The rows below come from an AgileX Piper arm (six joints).
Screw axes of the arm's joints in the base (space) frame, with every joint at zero. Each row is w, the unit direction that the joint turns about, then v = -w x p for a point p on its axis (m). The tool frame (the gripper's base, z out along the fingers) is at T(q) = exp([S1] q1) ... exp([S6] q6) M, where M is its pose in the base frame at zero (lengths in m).
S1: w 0 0 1 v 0 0 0
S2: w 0 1 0 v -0.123 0 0
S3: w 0 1 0 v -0.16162 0 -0.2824
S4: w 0.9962 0 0.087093 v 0 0.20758 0
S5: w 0 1 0 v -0.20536 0 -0.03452
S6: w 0.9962 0 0.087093 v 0 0.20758 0
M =
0.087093 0 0.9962 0.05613
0 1 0 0
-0.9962 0 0.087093 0.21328
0 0 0 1
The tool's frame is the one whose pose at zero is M.
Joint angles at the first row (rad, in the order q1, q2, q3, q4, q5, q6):
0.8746 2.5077 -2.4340 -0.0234 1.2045 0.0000
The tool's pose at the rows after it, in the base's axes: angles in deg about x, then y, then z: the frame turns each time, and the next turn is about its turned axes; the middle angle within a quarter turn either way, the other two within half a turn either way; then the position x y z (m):
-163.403 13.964 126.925 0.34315 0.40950 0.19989
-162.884 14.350 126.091 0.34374 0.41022 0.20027
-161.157 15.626 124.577 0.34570 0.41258 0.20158
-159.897 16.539 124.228 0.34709 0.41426 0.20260
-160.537 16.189 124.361 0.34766 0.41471 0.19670
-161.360 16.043 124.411 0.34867 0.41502 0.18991
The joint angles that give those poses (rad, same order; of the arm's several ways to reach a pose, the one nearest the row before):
0.8746 2.5077 -2.4340 -0.0079 1.2080 -0.0146
0.8746 2.5076 -2.4339 -0.0079 1.1970 -0.0270
0.8746 2.5077 -2.4340 -0.0079 1.1603 -0.0456
0.8746 2.5077 -2.4339 -0.0079 1.1338 -0.0456
0.8746 2.5185 -2.4339 -0.0096 1.1353 -0.0456
0.8746 2.5310 -2.4340 -0.0166 1.1353 -0.0456

